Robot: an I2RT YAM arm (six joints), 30 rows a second.
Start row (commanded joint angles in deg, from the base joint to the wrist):
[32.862, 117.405, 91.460, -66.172, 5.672, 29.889]
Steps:
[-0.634, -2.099, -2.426, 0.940, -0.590, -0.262]
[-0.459, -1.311, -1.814, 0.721, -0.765, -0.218]
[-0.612, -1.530, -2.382, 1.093, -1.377, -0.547]
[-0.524, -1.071, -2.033, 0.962, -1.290, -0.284]
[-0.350, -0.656, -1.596, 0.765, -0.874, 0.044]
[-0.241, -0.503, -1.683, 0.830, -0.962, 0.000]
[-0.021, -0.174, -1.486, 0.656, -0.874, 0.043]
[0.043, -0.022, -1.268, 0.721, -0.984, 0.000]
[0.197, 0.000, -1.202, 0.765, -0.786, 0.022]
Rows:
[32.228, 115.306, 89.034, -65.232, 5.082, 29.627]
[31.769, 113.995, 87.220, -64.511, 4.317, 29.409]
[31.157, 112.465, 84.838, -63.418, 2.940, 28.862]
[30.633, 111.394, 82.805, -62.456, 1.650, 28.578]
[30.283, 110.738, 81.209, -61.691, 0.776, 28.622]
[30.042, 110.235, 79.526, -60.861, -0.186, 28.622]
[30.021, 110.061, 78.040, -60.205, -1.060, 28.665]
[30.064, 110.039, 76.772, -59.484, -2.044, 28.665]
[30.261, 110.039, 75.570, -58.719, -2.830, 28.687]

